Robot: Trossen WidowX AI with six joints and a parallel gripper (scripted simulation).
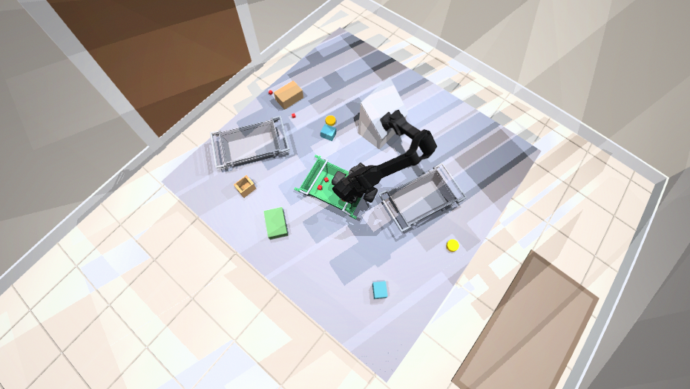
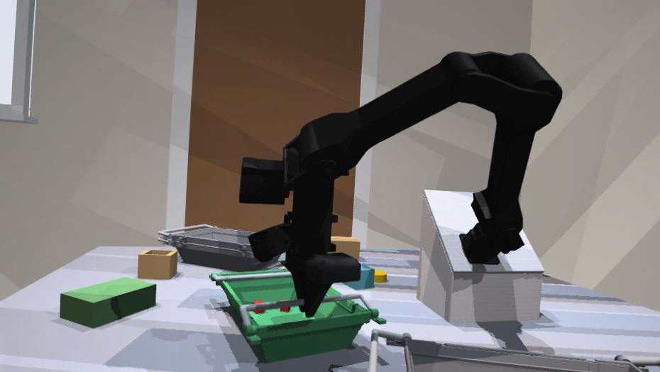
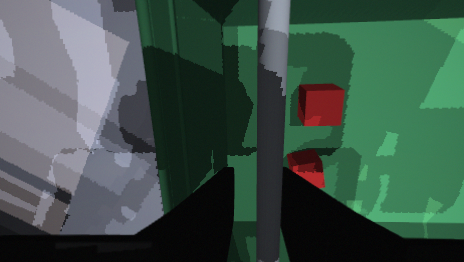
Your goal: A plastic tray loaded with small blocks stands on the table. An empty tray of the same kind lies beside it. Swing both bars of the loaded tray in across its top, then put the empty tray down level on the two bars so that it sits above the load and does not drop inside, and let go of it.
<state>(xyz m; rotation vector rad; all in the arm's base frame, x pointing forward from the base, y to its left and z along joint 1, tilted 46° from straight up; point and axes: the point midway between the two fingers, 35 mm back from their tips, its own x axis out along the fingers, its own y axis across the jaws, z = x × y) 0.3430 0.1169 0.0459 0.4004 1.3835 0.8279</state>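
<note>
Right now my gripper tip is 20 cm past the grey tray, 22 cm to the right of it and 1 cm above it. Round my gripper tip: green block: 32 cm ahead, 16 cm to the right, 3 cm below; then box: 30 cm ahead, 38 cm to the right, 4 cm below; then red block: 7 cm ahead, 14 cm to the right, 4 cm below.
</note>
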